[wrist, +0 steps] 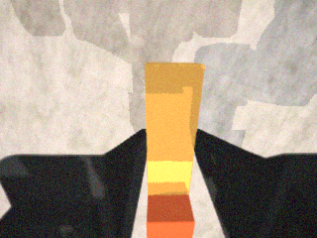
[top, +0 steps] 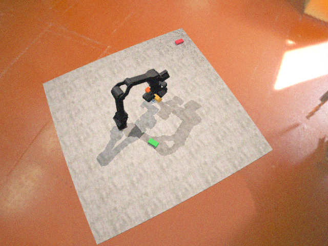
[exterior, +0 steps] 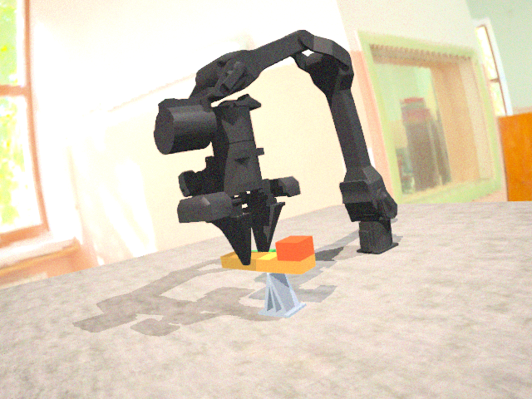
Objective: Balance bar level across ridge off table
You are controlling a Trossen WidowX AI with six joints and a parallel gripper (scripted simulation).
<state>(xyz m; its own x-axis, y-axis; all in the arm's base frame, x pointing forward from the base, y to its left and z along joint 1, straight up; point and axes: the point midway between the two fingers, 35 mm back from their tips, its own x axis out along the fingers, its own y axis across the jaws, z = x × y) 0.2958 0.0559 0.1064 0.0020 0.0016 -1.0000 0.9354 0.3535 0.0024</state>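
The bar lies 20 mm behind my gripper tip, 40 mm to the left of it and 10 mm above it. The rest, counted from my gripper tip: small red block 440 mm ahead, 440 mm to the left, 60 mm below; green block 160 mm behind, 280 mm to the right, 60 mm below.
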